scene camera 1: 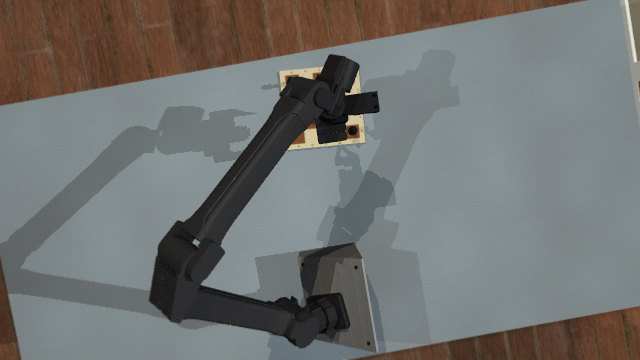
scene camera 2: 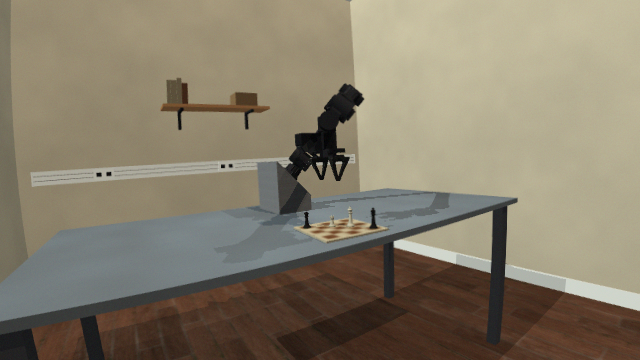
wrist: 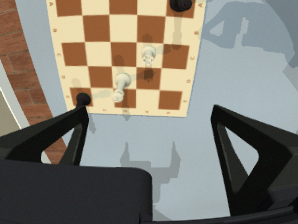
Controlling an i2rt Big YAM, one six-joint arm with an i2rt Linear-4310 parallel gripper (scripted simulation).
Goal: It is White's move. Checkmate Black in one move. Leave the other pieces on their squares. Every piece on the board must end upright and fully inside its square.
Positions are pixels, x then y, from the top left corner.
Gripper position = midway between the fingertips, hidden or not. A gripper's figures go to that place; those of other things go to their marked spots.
Scene:
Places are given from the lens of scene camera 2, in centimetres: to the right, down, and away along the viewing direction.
my gripper (scene camera 2: 329, 180): 3, 0, 98
chessboard (scene camera 2: 321, 231): 0, 16, 92

